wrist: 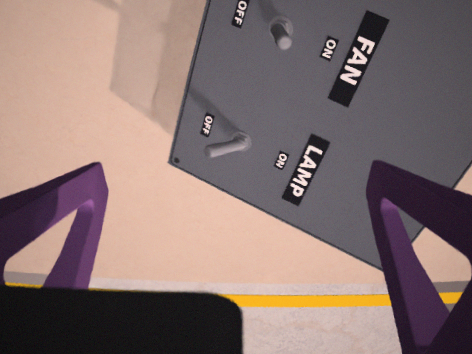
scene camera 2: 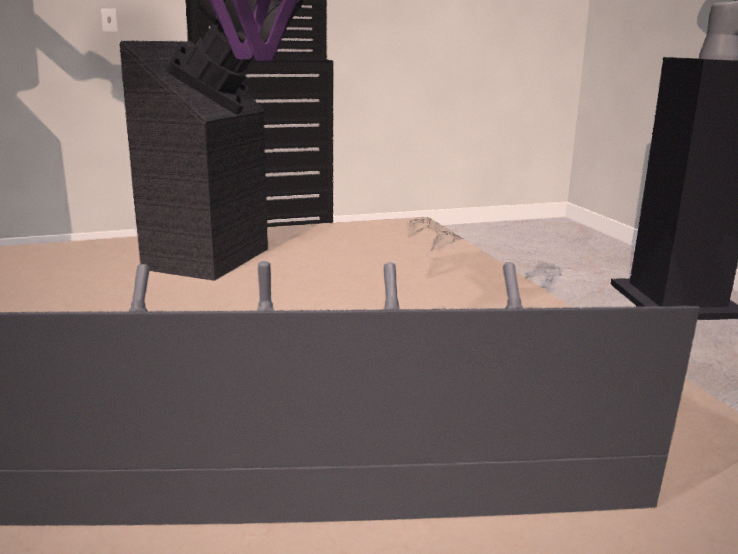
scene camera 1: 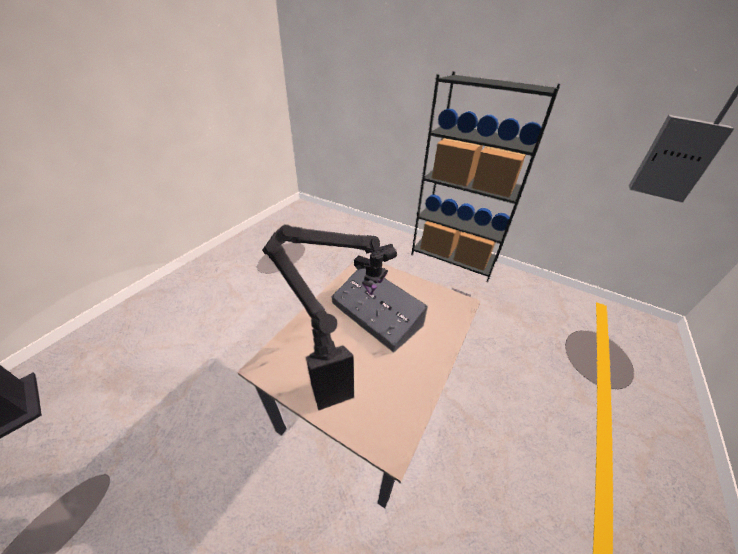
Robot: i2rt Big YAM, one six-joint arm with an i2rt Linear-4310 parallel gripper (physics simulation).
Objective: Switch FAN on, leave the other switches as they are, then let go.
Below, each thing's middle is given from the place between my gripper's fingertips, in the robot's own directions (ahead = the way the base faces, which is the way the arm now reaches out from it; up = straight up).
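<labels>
There is the grey switch box (scene camera 2: 138,417), and it sits 24 cm below my hand. The box is also 11 cm ahead of my hand and 7 cm to the left of it.
</labels>
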